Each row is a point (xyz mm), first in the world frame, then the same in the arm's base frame.
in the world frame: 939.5 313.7 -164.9
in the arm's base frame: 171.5 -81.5 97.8
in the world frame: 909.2 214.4 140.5
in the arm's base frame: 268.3 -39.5 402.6
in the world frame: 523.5 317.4 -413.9
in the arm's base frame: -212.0 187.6 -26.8
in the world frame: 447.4 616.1 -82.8
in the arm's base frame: 102.4 497.2 72.7
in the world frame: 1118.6 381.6 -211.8
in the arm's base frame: 290.0 -195.5 -11.1
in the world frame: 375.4 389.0 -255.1
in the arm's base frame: -168.5 383.4 82.9
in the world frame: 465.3 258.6 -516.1
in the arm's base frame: -338.0 175.3 -62.6
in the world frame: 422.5 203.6 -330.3
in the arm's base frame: -290.3 223.1 124.0
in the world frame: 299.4 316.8 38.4
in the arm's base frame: -89.7 473.8 370.6
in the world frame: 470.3 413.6 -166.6
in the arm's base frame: -48.4 344.2 121.4
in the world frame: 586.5 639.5 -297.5
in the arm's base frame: 77.0 348.7 -135.3
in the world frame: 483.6 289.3 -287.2
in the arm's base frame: -180.4 234.0 96.8
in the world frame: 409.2 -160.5 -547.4
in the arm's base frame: -631.1 -25.4 168.9
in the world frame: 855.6 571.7 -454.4
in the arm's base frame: 108.1 60.2 -267.4
